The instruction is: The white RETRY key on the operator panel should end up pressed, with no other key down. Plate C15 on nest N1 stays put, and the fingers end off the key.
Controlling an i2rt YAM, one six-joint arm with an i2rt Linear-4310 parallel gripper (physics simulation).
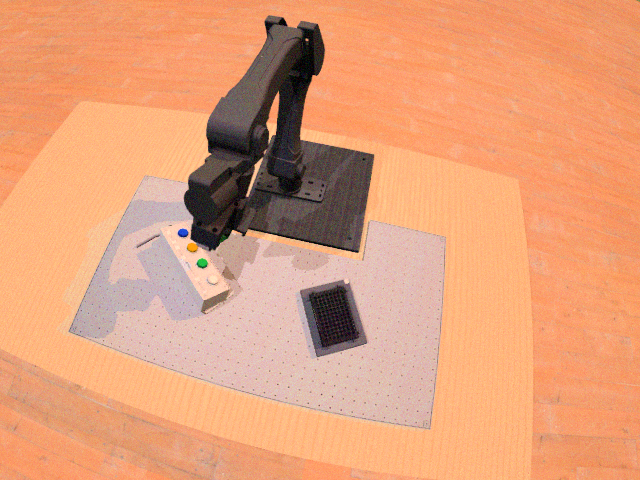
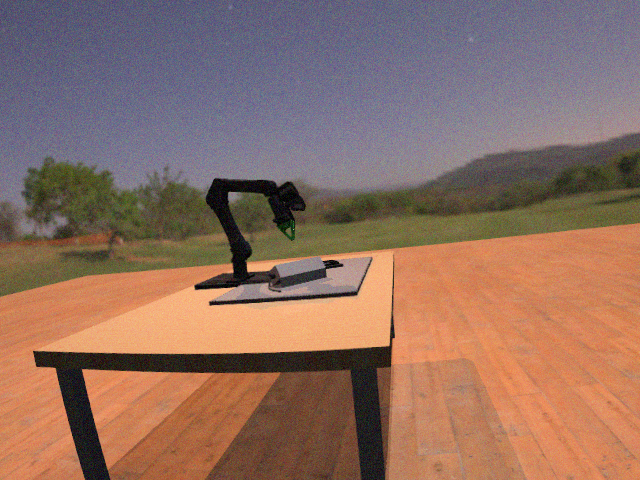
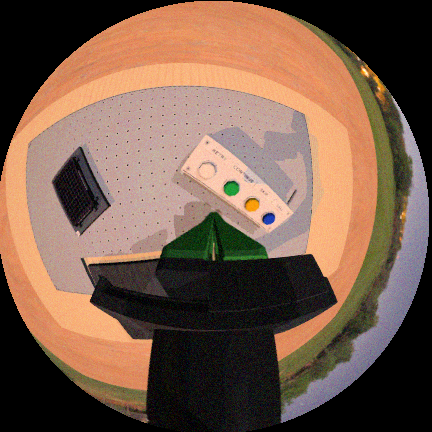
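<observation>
The pale operator panel lies on the perforated mat. Its round white RETRY key is at one end. The green key, orange key and blue key follow in a row. How far down each key stands is too fine to tell. My gripper has its green fingers shut and empty, high above the mat and off the keys. The dark plate sits on its grey nest.
The mat lies on the wooden table. The arm's black base board stands beside the mat. A thin dark bar or cable lies near the panel's blue-key end.
</observation>
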